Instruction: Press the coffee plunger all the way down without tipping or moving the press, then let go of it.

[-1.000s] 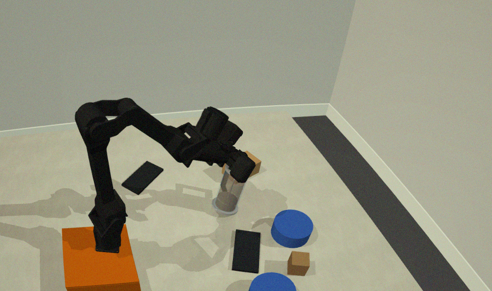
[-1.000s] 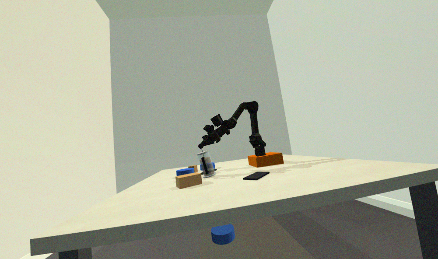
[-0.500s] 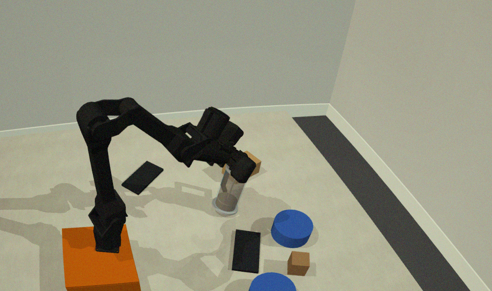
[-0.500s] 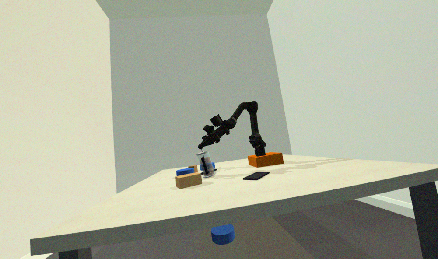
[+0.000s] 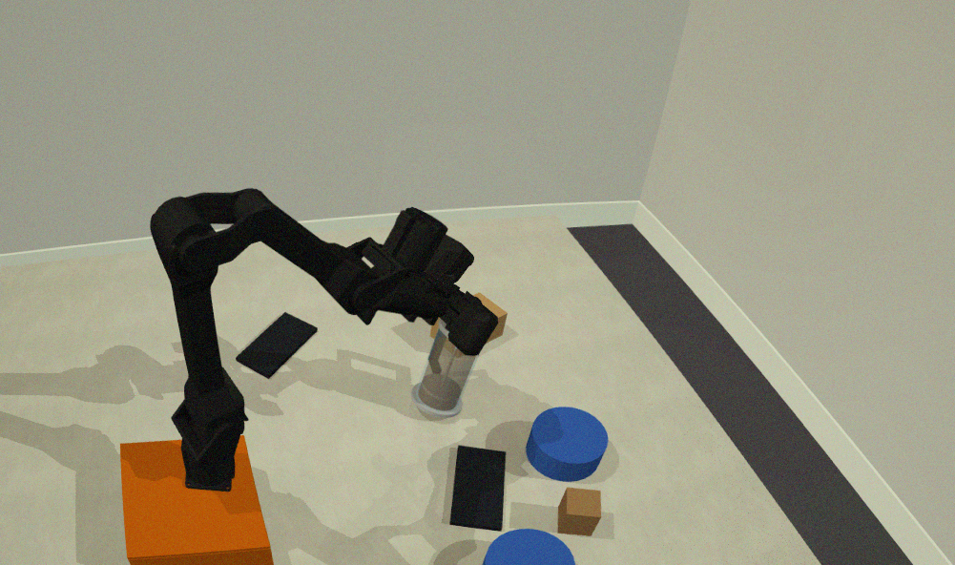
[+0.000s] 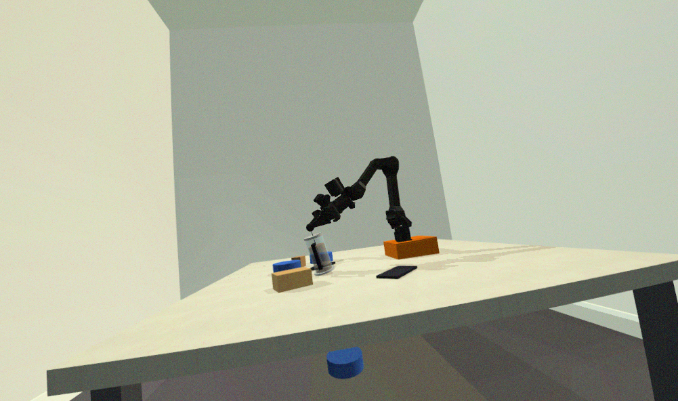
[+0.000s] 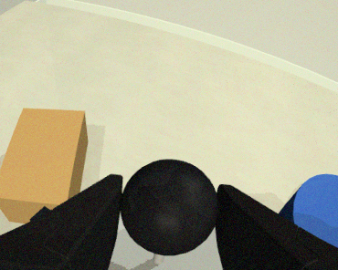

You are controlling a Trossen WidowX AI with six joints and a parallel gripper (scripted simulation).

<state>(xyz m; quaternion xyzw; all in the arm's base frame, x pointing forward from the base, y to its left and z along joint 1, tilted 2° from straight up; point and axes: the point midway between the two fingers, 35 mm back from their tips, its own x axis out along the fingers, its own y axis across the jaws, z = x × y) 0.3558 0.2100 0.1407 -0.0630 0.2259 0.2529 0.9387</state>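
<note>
Right now the coffee press is 2 cm behind my gripper tip and 9 cm below it. Round my gripper tip: tan box (4 cm ahead, 15 cm to the left, 16 cm below); then small tan cube (13 cm ahead, 27 cm to the right, 16 cm below).
</note>
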